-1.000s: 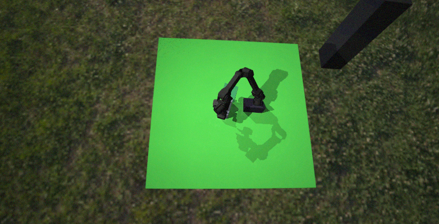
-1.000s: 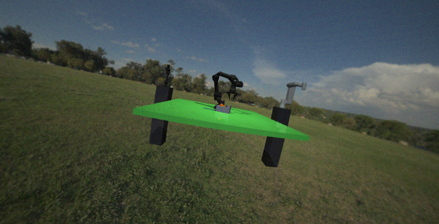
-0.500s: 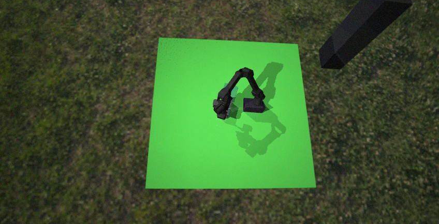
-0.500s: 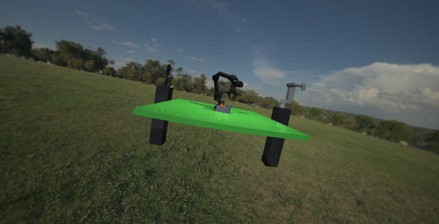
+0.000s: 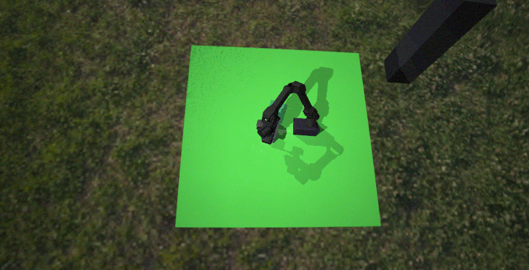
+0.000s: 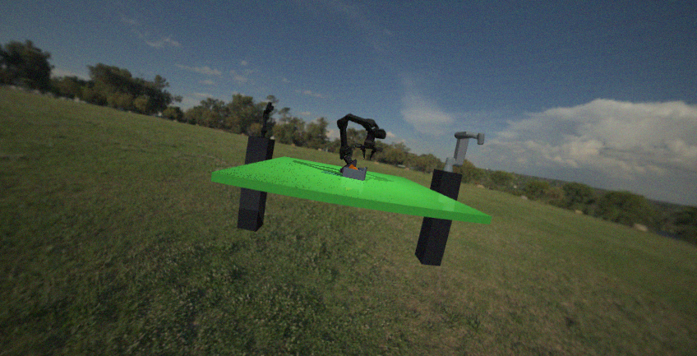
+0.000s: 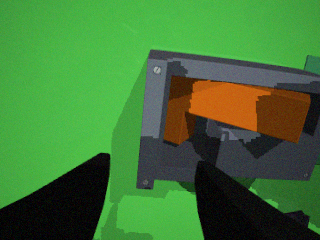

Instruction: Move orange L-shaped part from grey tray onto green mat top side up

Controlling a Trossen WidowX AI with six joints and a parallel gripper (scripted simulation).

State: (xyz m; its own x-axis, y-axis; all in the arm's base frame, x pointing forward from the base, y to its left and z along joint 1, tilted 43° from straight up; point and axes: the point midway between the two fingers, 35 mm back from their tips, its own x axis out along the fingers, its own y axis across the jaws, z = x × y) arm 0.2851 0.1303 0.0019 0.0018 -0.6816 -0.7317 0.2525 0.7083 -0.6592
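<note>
The orange L-shaped part is 100 mm below my gripper tip, 40 mm to the right of it and 20 mm behind it.
</note>
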